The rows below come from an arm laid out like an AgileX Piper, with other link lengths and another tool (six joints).
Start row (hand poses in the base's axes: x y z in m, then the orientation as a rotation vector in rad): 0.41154, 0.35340, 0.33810, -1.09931, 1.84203, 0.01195
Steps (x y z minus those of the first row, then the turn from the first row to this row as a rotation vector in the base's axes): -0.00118, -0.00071, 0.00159, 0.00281, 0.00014, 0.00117; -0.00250, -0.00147, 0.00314, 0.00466, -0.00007, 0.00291; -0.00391, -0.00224, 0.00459, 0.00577, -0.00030, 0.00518; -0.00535, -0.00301, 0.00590, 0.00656, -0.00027, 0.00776; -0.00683, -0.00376, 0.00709, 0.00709, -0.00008, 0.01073; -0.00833, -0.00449, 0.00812, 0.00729, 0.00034, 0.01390; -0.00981, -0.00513, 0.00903, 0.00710, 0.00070, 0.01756; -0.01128, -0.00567, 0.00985, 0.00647, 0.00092, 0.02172; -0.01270, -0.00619, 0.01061, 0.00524, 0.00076, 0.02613; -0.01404, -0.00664, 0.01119, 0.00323, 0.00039, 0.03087
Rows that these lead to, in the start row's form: 0.41036, 0.35269, 0.33969, -1.09847, 1.84098, 0.01529; 0.40904, 0.35193, 0.34124, -1.09875, 1.83949, 0.01789; 0.40763, 0.35116, 0.34269, -1.10003, 1.83783, 0.02011; 0.40619, 0.35039, 0.34400, -1.10186, 1.83628, 0.02236; 0.40471, 0.34964, 0.34519, -1.10426, 1.83472, 0.02468; 0.40321, 0.34891, 0.34622, -1.10711, 1.83330, 0.02694; 0.40173, 0.34827, 0.34713, -1.11066, 1.83163, 0.02910; 0.40026, 0.34773, 0.34795, -1.11496, 1.82964, 0.03107; 0.39884, 0.34721, 0.34871, -1.11983, 1.82728, 0.03243; 0.39750, 0.34676, 0.34929, -1.12550, 1.82469, 0.03314
